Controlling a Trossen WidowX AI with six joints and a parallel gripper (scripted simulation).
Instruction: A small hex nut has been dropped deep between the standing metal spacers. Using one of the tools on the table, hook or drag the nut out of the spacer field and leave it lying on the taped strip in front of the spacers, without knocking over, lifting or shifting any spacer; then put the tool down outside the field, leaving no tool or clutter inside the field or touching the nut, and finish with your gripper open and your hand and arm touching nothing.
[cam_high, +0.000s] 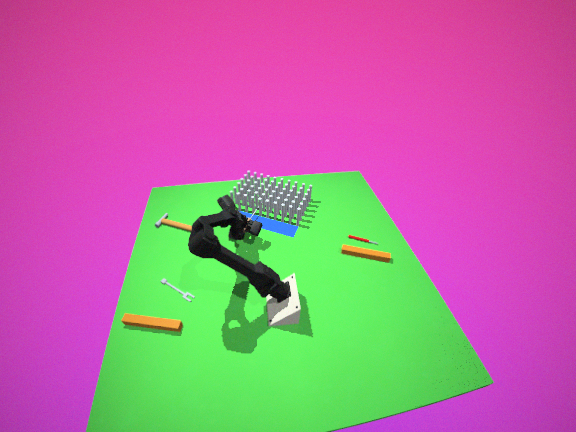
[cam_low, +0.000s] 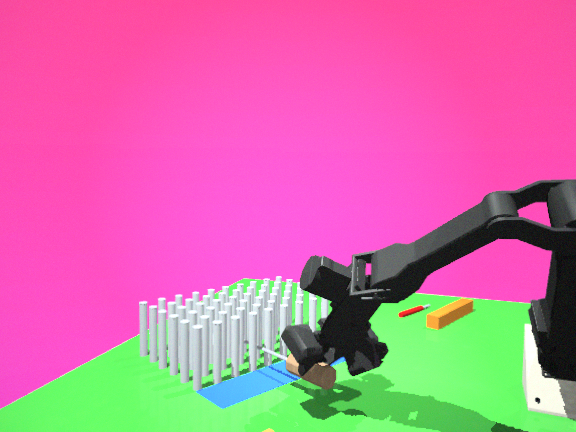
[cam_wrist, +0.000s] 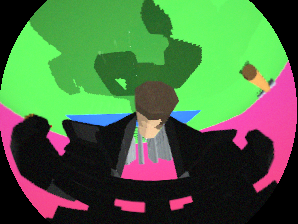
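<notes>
Now: the blue taped strip 80 mm to the right of my gripper tip, 60 mm ahead of it and 30 mm below it. Also, from my gripper tip: wrench (300 mm behind, 290 mm to the left, 30 mm below); then hook tool (90 mm ahead, 50 mm to the right); then hex nut (220 mm ahead, 120 mm to the right, 30 mm below).
</notes>
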